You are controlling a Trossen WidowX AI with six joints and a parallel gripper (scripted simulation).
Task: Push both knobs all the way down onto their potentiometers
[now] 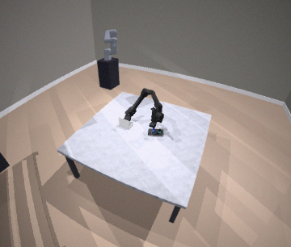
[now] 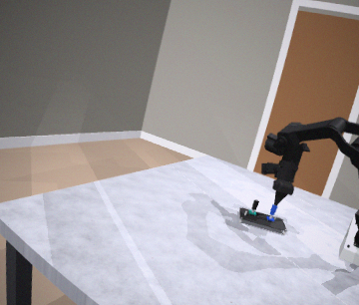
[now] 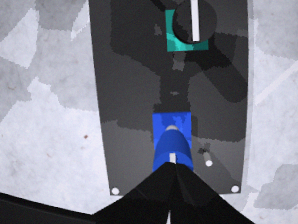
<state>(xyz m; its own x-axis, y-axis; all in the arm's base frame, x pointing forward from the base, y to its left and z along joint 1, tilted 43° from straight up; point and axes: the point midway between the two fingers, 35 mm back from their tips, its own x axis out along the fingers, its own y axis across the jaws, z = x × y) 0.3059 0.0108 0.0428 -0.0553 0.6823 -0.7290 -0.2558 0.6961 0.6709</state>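
The blue knob is 2 cm below my gripper tip. The rest, counted from my gripper tip: black knob: 6 cm ahead, 2 cm to the left, 2 cm below.
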